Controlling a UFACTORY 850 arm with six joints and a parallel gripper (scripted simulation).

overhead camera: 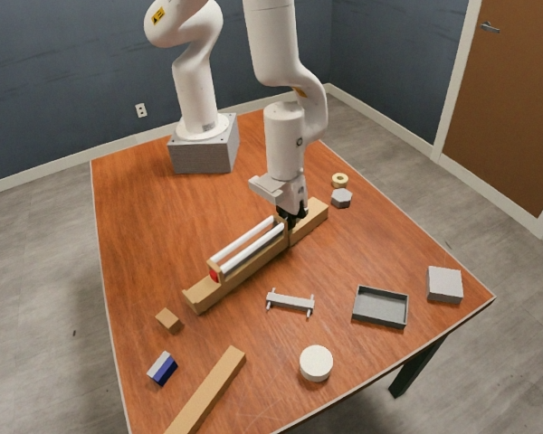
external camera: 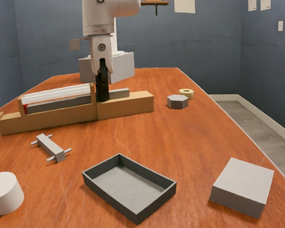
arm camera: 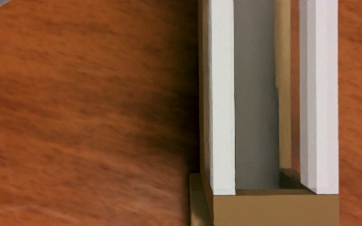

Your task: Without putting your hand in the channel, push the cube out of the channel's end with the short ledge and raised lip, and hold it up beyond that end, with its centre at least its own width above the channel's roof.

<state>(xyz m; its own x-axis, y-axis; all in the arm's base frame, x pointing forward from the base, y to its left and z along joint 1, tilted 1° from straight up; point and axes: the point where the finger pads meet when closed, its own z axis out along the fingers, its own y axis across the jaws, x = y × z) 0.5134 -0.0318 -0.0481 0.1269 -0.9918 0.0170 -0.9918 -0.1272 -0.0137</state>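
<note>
The grey bar is 1 cm below my hand. Round my hand: red cube 3 cm ahead, 24 cm to the right, 1 cm below; yellow ring 8 cm behind, 28 cm to the left, 6 cm below; grey pegged block 17 cm ahead, 13 cm to the right, 6 cm below.
</note>
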